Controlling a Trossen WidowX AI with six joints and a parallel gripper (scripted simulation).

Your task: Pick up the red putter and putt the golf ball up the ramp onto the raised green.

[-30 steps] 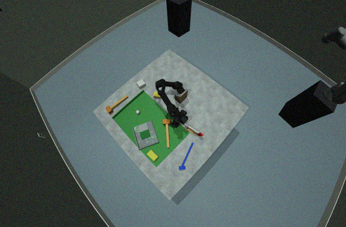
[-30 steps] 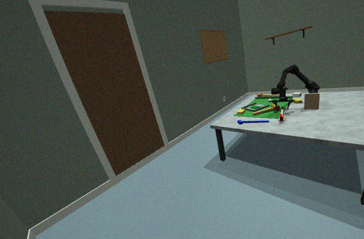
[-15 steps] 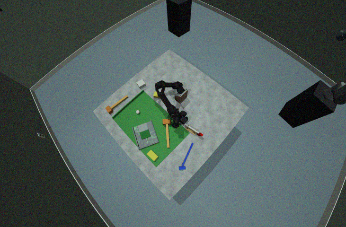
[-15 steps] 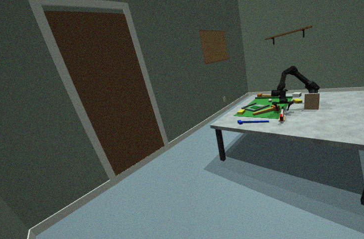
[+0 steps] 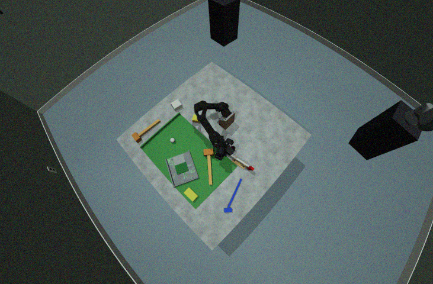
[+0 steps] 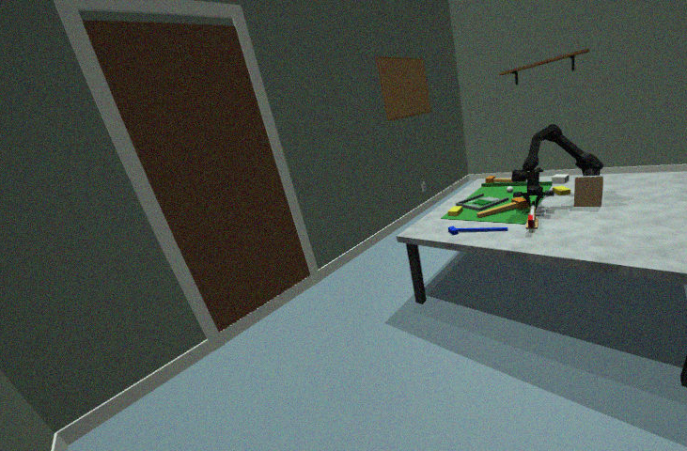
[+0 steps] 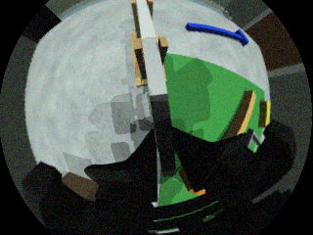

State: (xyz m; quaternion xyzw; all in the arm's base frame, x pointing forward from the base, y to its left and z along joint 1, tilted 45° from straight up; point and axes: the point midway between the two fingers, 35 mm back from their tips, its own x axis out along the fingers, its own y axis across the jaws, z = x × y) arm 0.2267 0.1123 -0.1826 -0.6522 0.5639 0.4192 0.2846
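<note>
My gripper tip is 3 cm past the wooden stand and 13 cm to the right of it. From my gripper tip the other things lie so: blue putter: 20 cm ahead, 29 cm to the left, 2 cm below; white golf ball: 25 cm ahead, 41 cm to the right, 1 cm below; white block: 1 cm ahead, 68 cm to the right, 1 cm below.
</note>
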